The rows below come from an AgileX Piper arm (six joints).
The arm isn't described. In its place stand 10 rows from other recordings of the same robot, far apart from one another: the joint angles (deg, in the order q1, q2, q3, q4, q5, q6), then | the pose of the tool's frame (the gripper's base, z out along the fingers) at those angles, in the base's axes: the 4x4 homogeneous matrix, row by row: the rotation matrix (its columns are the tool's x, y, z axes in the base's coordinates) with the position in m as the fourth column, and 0 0 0 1 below.
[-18.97, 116.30, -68.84, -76.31, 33.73, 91.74] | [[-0.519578 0.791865 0.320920 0.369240], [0.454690 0.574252 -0.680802 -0.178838], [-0.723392 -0.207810 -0.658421 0.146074], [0 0 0 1]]
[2.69, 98.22, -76.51, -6.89, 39.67, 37.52] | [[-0.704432 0.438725 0.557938 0.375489], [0.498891 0.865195 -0.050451 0.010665], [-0.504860 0.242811 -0.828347 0.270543], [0 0 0 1]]
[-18.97, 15.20, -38.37, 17.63, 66.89, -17.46] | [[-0.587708 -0.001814 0.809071 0.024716], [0.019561 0.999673 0.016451 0.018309], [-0.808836 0.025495 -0.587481 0.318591], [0 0 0 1]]
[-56.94, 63.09, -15.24, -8.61, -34.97, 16.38] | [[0.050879 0.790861 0.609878 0.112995], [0.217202 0.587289 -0.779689 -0.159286], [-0.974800 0.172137 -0.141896 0.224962], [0 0 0 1]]
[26.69, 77.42, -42.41, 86.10, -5.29, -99.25] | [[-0.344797 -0.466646 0.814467 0.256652], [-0.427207 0.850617 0.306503 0.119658], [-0.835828 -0.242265 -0.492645 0.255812], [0 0 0 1]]
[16.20, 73.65, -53.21, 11.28, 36.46, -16.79] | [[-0.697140 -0.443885 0.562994 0.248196], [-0.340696 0.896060 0.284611 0.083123], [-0.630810 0.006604 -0.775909 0.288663], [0 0 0 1]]
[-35.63, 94.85, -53.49, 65.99, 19.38, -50.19] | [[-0.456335 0.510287 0.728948 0.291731], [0.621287 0.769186 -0.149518 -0.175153], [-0.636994 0.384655 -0.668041 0.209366], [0 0 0 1]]
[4.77, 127.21, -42.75, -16.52, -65.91, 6.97] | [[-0.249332 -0.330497 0.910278 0.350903], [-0.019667 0.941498 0.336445 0.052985], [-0.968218 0.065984 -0.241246 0.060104], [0 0 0 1]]
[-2.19, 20.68, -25.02, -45.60, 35.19, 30.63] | [[-0.355760 0.376325 0.855461 0.071145], [-0.132460 0.885802 -0.444758 -0.040217], [-0.925143 -0.271542 -0.265285 0.297089], [0 0 0 1]]
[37.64, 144.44, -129.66, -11.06, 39.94, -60.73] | [[0.294825 -0.752640 0.588736 0.451908], [-0.944592 -0.136509 0.298516 0.334366], [-0.144307 -0.644125 -0.751184 0.166515], [0 0 0 1]]
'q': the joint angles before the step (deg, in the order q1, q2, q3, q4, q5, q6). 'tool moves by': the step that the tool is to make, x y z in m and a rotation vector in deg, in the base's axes. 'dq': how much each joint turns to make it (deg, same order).
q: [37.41 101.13 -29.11 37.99 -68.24 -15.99]
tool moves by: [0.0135 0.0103 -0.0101 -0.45 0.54 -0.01]
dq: [0.00 4.30 -3.55 0.00 -0.05 0.00]
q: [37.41 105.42 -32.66 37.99 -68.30 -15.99]
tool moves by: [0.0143 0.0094 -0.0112 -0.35 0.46 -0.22]
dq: [-0.22 4.36 -3.78 0.00 0.00 0.00]
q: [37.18 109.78 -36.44 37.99 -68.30 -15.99]
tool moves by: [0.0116 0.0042 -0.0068 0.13 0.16 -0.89]
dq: [-0.56 2.81 -2.91 0.39 0.16 -0.05]
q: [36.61 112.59 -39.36 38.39 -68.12 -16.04]
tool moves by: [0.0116 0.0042 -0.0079 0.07 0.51 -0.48]
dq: [-0.63 2.80 -2.92 -0.01 0.63 0.00]
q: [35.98 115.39 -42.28 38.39 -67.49 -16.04]
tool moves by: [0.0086 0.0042 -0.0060 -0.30 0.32 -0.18]
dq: [-0.29 2.13 -2.36 0.05 0.52 -0.46]
